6 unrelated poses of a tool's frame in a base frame.
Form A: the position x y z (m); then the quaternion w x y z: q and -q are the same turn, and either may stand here.
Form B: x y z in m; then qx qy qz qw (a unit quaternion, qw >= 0). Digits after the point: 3 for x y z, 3 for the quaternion.
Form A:
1: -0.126 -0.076 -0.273 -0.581 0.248 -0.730 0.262
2: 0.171 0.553 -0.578 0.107 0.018 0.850 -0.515
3: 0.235 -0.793 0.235 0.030 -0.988 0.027 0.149
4: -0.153 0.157 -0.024 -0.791 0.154 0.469 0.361
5: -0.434 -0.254 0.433 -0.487 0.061 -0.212 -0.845
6: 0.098 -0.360 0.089 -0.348 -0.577 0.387 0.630
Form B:
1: -0.126 -0.076 -0.273 -0.248 0.730 -0.262 0.581
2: 0.171 0.553 -0.578 0.018 0.850 -0.515 0.107
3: 0.235 -0.793 0.235 -0.988 0.027 0.149 0.030
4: -0.153 0.157 -0.024 -0.154 -0.469 -0.361 0.791
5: -0.434 -0.254 0.433 -0.061 0.212 0.845 0.487
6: 0.098 -0.360 0.089 0.577 -0.387 -0.630 0.348
